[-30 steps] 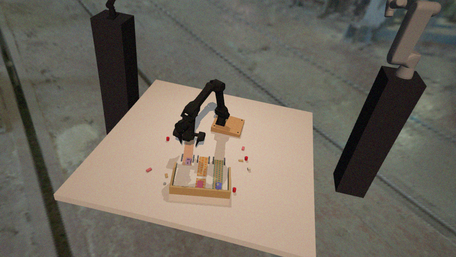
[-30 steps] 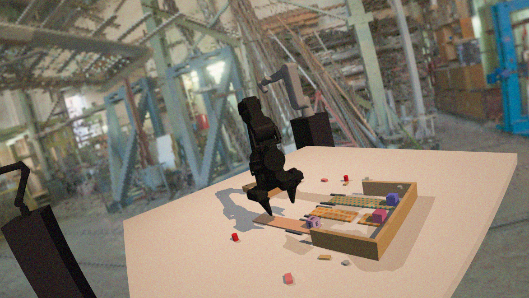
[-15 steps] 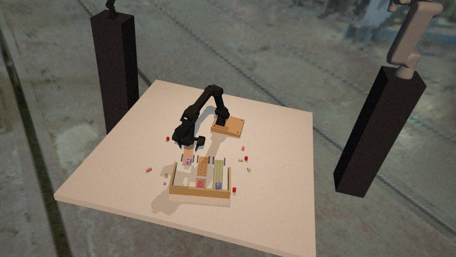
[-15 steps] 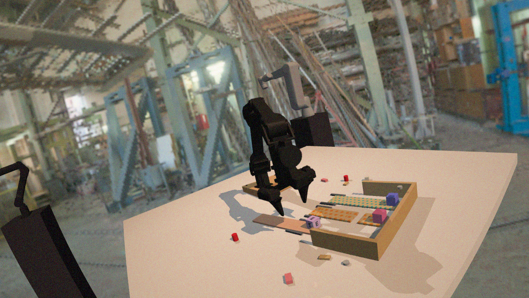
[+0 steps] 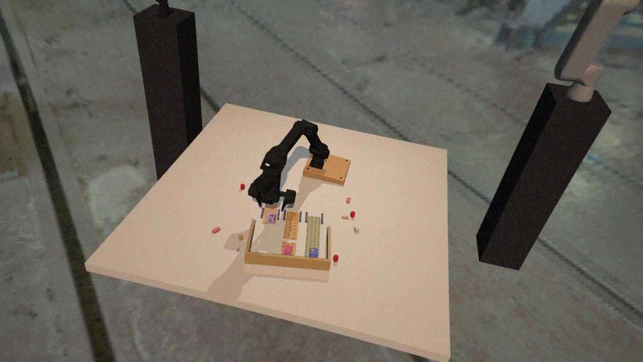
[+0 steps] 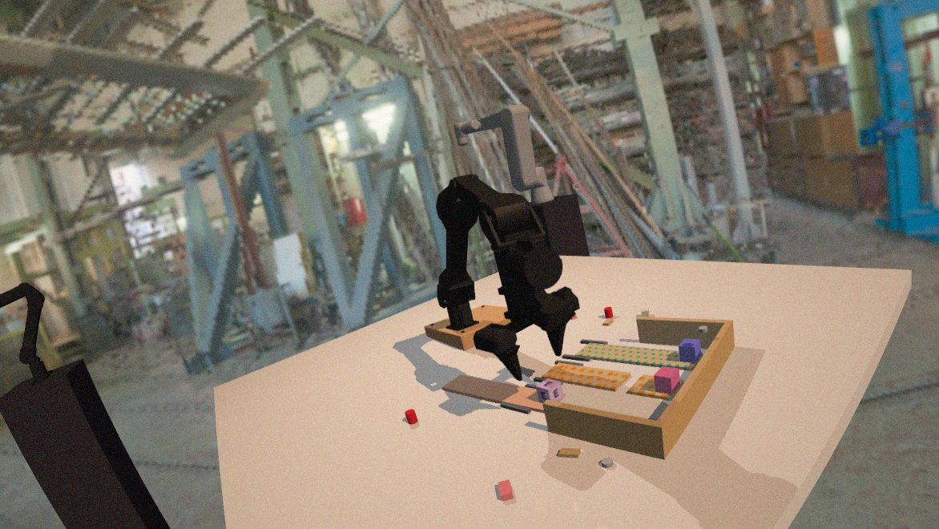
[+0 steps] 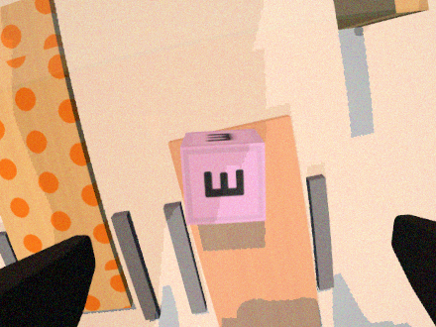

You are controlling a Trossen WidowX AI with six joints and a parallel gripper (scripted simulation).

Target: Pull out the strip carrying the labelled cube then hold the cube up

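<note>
Now: gripper tip 50 mm above the labelled cube and 10 mm short of it. Round my gripper tip: peach strip (110 mm behind, 60 mm below, 30 mm to the right).
</note>
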